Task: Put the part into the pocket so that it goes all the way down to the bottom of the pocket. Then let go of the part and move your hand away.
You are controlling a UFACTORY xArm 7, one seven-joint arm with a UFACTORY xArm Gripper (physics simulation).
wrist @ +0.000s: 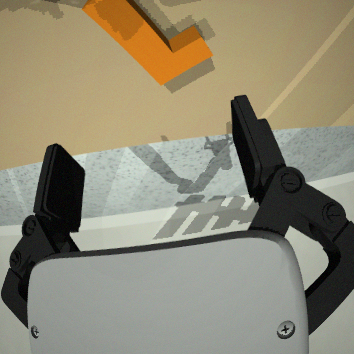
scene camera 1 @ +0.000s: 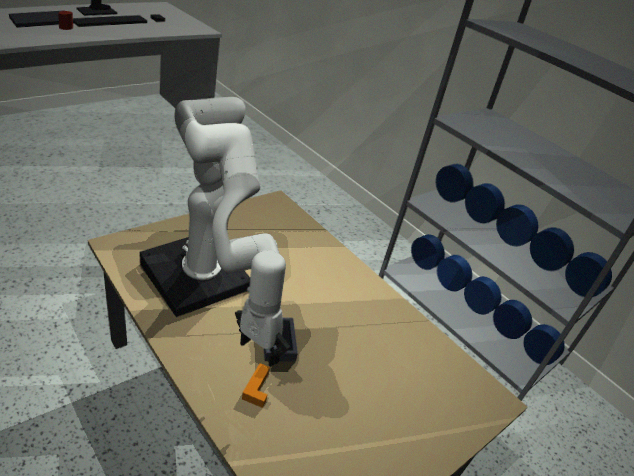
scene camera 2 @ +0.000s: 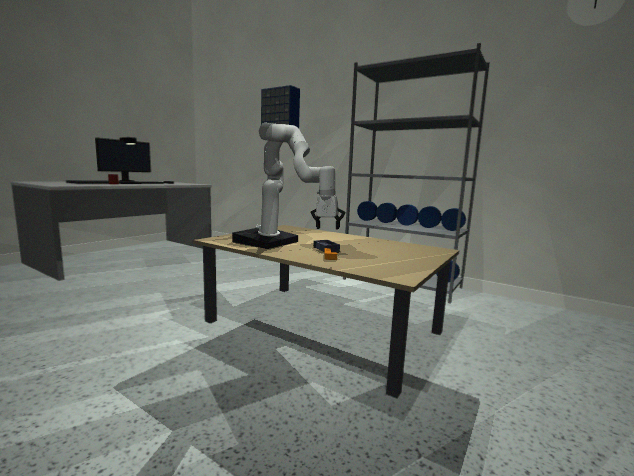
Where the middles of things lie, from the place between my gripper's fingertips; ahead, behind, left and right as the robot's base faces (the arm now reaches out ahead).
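I look at the orange L-shaped part (wrist: 163, 59), and it is 120 mm below my hand and 20 mm ahead of it.
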